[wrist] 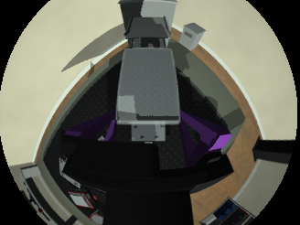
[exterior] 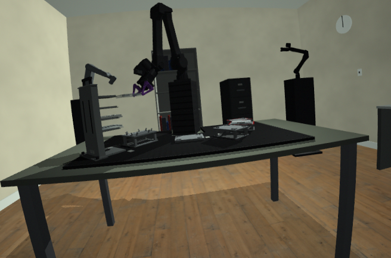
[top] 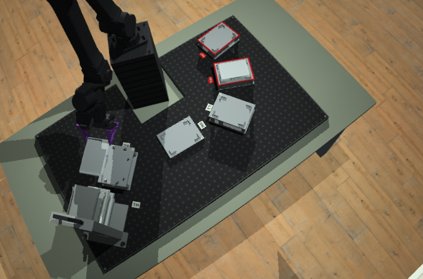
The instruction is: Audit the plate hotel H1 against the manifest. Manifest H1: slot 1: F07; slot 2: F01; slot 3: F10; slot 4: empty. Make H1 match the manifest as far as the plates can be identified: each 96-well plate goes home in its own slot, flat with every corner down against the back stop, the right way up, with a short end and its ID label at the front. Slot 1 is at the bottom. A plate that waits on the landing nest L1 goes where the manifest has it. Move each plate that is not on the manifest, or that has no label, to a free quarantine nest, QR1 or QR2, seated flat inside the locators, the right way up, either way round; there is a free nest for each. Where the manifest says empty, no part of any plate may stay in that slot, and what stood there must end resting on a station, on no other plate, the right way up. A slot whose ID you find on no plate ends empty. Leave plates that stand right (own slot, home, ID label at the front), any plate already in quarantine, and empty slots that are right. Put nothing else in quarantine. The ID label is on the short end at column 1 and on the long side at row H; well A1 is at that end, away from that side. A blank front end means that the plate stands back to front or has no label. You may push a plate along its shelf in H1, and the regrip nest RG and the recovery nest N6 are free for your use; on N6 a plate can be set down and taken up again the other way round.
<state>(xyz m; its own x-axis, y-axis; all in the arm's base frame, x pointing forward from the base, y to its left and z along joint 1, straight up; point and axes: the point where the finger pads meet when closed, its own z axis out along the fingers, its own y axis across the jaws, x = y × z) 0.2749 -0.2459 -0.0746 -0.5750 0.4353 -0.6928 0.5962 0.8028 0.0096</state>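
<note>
Now: hand 40 mm short of the grey 96-well plate and 30 mm to the left of it. Round my hand: plate hotel H1 (230 mm ahead, 170 mm to the right, 120 mm below); then recovery nest N6 (270 mm to the left, 270 mm below, 10 mm ahead); then regrip nest RG (220 mm below, 10 mm to the right, 10 mm ahead).
</note>
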